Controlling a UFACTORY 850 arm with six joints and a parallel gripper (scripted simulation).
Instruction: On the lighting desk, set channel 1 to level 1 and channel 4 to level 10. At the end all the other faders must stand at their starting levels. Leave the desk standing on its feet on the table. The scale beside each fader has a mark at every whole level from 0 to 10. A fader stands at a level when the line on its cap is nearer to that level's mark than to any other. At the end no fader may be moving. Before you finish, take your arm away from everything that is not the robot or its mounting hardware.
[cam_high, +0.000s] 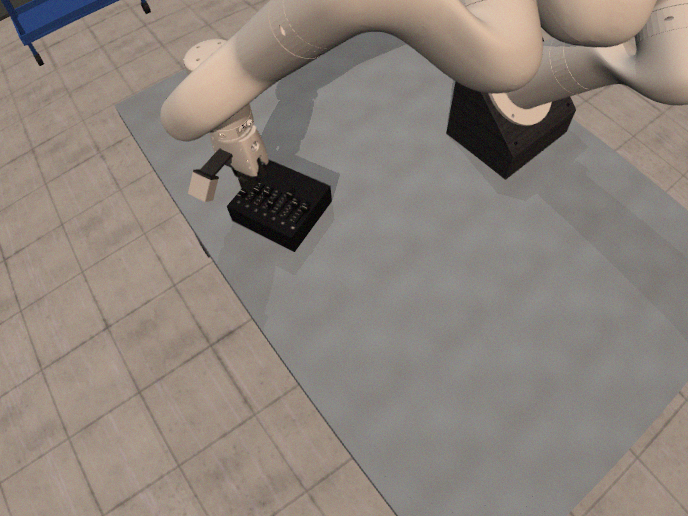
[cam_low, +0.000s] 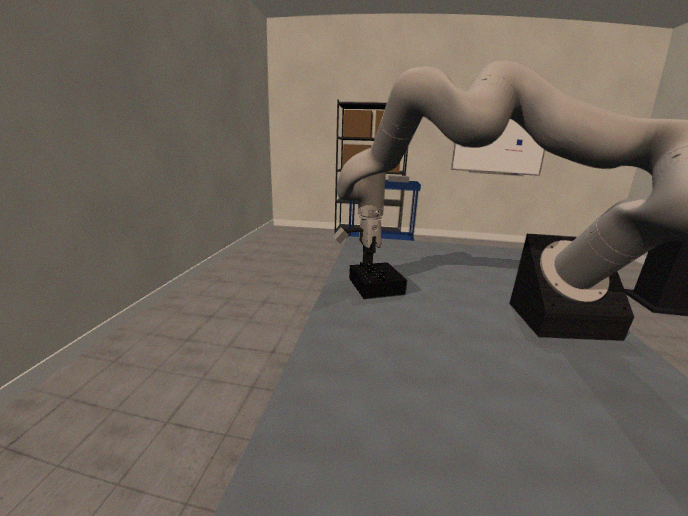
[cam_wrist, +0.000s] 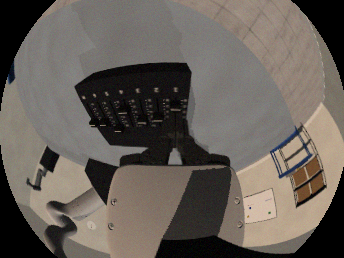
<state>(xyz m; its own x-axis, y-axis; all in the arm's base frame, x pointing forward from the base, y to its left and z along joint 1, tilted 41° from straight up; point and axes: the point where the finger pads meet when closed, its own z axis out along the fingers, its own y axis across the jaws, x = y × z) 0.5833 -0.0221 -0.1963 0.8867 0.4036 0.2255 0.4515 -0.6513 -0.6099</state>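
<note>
My gripper is now 7 cm to the right of the fader cap, 2 cm past it and 1 cm above it.
</note>
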